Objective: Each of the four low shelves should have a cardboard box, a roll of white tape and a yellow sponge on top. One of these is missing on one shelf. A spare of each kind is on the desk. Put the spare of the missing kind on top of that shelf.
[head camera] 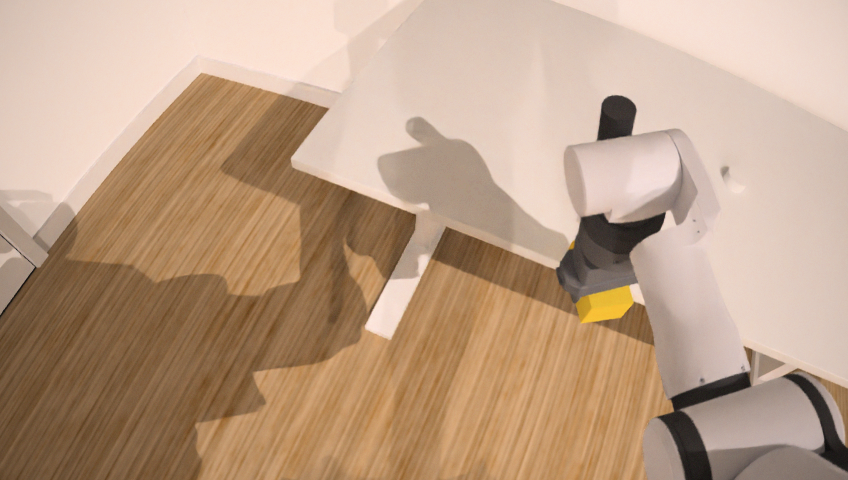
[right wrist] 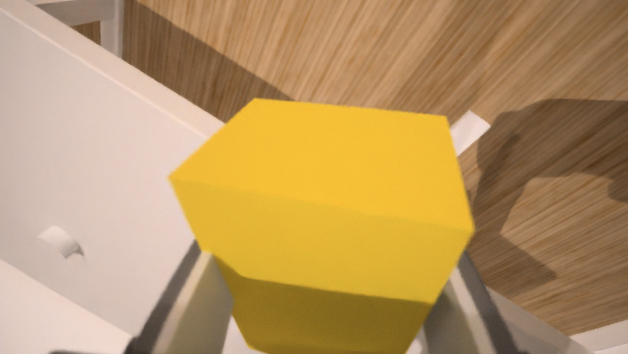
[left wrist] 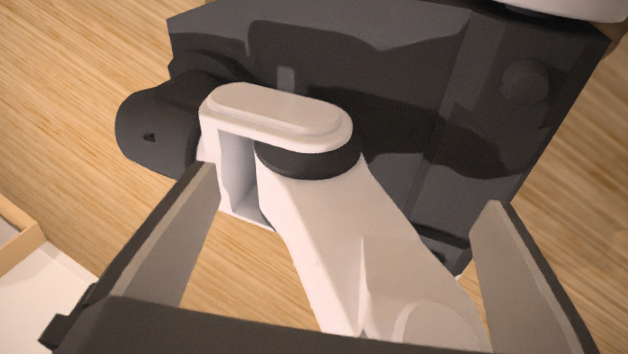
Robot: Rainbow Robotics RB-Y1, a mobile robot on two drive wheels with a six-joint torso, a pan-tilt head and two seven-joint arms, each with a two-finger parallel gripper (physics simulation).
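Places are measured from the robot's base along level axes (x down, y left, z ahead), in metres.
Where they show: left gripper, fingertip midpoint: [left wrist: 347, 199]; right gripper, fingertip midpoint: [head camera: 598, 291] [right wrist: 326, 211].
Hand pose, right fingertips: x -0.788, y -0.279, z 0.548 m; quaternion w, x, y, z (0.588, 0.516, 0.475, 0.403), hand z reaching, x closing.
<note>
After its pixels a point has its place.
A yellow sponge [head camera: 605, 305] {x -0.825, y -0.268, z 0.509 m} [right wrist: 320, 210] {x -0.825, y -0.276, z 0.510 m} is between the fingers of my right gripper [right wrist: 331, 255] {x -0.788, y -0.279, z 0.548 m}, which is shut on it. It is held in the air near the desk's front edge in the head camera view. The white desk [head camera: 357, 136] {x -0.721, y 0.071, z 0.862 m} [right wrist: 115, 150] {x -0.721, y -0.477, z 0.615 m} has a small white roll of tape [head camera: 733, 179] {x -0.745, y -0.650, z 0.815 m} [right wrist: 59, 241] {x -0.736, y -0.652, z 0.810 m} on it, beyond my right forearm. My left gripper [left wrist: 347, 199] {x -0.519, y 0.215, z -0.114 m} is open, with no object between its fingers. In the left wrist view, part of a tan box-like thing [left wrist: 25, 239] {x -0.146, y -1.889, z -2.880 m} rests on a white surface [left wrist: 55, 275] {x -0.190, y -2.261, z -2.692 m}. Whole shelves do not show.
A white desk foot [head camera: 398, 285] reaches out over the wooden floor [head camera: 476, 380] {x -0.002, y -0.240, z 0.654 m}. Part of a white piece of furniture [head camera: 22, 237] {x -0.153, y 1.273, z 0.951 m} shows at the left edge of the head camera view. Walls stand behind the desk. The robot's dark base [left wrist: 400, 65] {x -0.170, y 0.143, z -0.142 m} lies behind the left fingers.
</note>
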